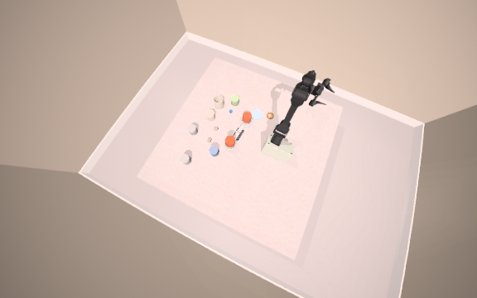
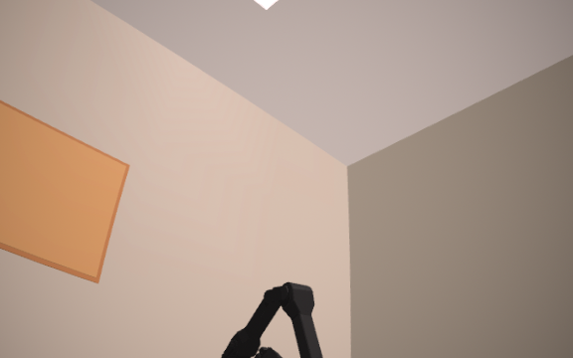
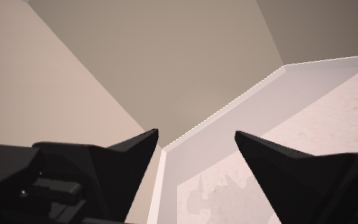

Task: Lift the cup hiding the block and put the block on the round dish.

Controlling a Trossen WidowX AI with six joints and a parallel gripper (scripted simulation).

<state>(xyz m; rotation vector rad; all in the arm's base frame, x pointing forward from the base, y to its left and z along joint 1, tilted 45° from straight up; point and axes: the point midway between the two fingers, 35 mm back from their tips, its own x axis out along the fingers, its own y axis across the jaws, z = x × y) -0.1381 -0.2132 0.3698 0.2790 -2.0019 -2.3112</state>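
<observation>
My gripper tip is 450 mm short of the grey block, 310 mm to the right of it and 260 mm above it. Round my gripper tip: green cup 620 mm ahead, 270 mm below, 190 mm to the left; then balance 450 mm ahead, 440 mm to the left, 280 mm below; then pale blue round dish 410 mm ahead, 300 mm below, 200 mm to the left.
</observation>
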